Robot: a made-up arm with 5 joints. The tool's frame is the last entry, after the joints.
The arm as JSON. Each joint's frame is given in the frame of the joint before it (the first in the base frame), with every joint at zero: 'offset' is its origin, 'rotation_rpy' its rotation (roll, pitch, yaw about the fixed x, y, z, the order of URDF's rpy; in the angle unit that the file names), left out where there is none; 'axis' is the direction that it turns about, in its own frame. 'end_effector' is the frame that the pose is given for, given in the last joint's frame.
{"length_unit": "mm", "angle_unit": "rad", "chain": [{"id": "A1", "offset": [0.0, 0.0, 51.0], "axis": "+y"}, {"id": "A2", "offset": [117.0, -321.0, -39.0], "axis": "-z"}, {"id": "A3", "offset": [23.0, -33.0, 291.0], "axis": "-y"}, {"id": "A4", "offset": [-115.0, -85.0, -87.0], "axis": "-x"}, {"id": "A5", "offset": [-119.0, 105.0, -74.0], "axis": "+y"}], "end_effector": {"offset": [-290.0, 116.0, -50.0]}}
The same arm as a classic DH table. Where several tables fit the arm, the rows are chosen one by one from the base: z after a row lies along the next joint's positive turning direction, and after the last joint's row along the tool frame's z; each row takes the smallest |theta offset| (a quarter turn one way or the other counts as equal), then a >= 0, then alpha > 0; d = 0 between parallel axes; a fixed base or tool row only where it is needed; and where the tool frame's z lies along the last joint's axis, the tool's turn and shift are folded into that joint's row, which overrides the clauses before.
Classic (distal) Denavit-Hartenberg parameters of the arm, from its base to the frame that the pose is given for. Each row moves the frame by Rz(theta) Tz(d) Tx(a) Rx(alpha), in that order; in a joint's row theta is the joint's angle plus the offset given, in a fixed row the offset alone. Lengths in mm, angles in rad.
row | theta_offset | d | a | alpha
base (fixed) | 0.0000 | 51.0 | 0.0 | -1.5708
A1 | 0.0000 | -321.0 | 117.0 | -1.5708
A2 | 0.0000 | -252.0 | 23.0 | -1.5708
A3 | -1.5708 | 118.0 | 87.0 | 1.5708
A4 | 0.0000 | 234.0 | 74.0 | 1.5708
A5 | 1.5708 | 221.0 | 290.0 | -1.5708
tool (fixed) | 3.1416 | -50.0 | 0.0 | 0.0000

